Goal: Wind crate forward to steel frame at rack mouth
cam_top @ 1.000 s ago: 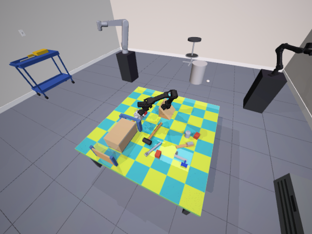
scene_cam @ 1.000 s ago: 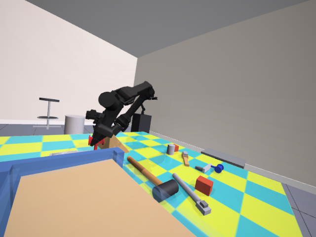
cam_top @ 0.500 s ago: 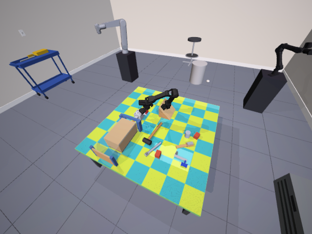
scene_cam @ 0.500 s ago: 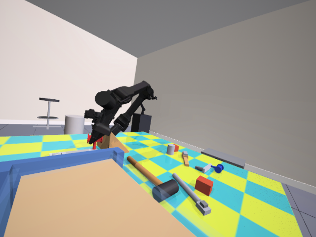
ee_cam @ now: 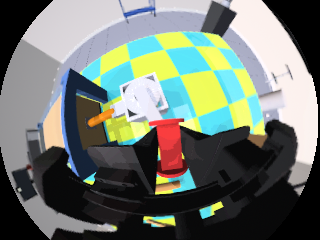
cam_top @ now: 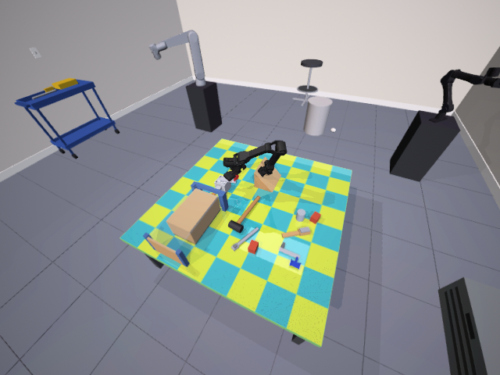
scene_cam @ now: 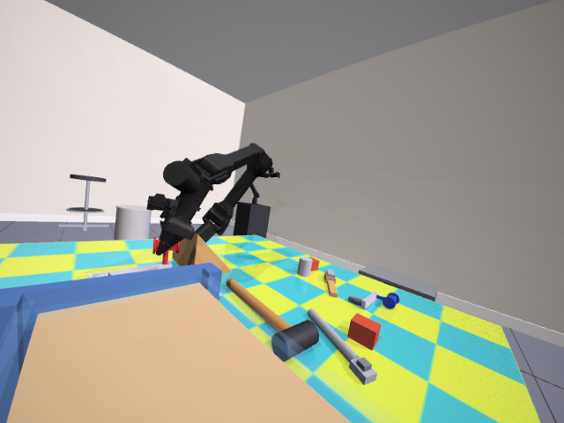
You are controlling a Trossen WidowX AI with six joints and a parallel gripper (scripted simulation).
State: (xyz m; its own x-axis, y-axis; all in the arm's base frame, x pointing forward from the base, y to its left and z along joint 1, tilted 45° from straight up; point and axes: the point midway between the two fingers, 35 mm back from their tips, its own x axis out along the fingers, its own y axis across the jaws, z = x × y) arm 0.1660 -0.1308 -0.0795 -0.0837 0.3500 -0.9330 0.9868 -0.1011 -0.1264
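Now: gripper tip 1 cm short of the winch handle, 2 cm to the left of it and 2 cm above it. From my gripper tip the other things lie so: brush (16 cm ahead, 57 cm to the left, 11 cm below); then red grip (2 cm to the left, 1 cm above); then grey winch (1 cm ahead, 9 cm to the right, 10 cm below).
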